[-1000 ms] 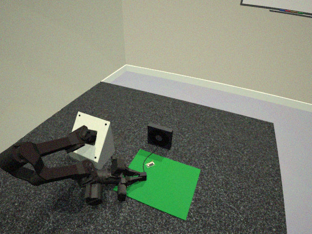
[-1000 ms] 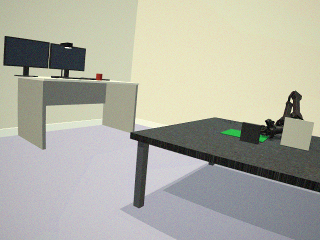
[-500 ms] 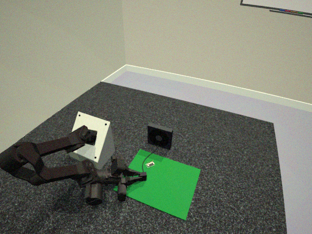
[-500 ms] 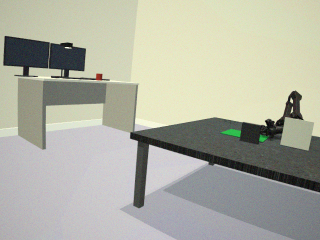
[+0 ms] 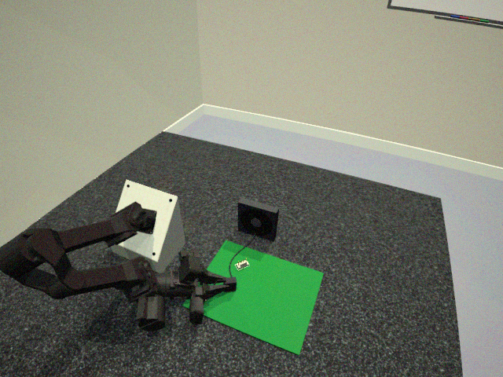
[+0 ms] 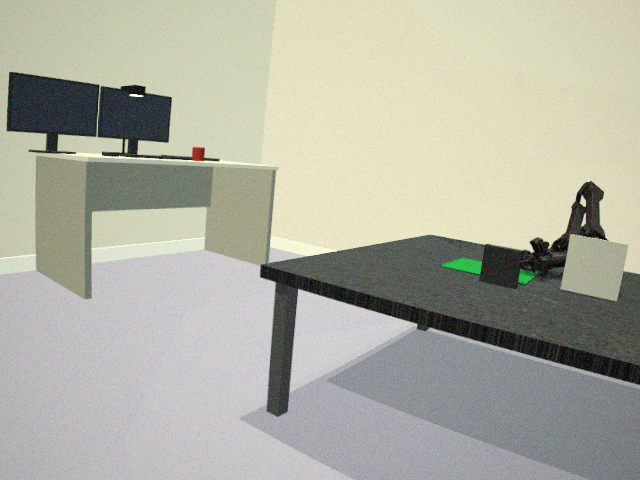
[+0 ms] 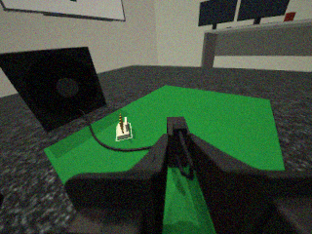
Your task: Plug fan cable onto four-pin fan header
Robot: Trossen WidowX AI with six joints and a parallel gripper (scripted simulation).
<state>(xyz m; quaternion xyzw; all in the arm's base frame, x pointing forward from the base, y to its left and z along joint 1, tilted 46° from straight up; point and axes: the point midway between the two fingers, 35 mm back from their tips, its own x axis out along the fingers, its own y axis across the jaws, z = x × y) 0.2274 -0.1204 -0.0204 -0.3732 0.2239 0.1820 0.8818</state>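
My gripper tip is 1 cm above the dark plug. The rest, counted from my gripper tip: green board (7 cm ahead, 5 cm below, 3 cm to the left); black fan (21 cm to the left, 3 cm above, 1 cm ahead).
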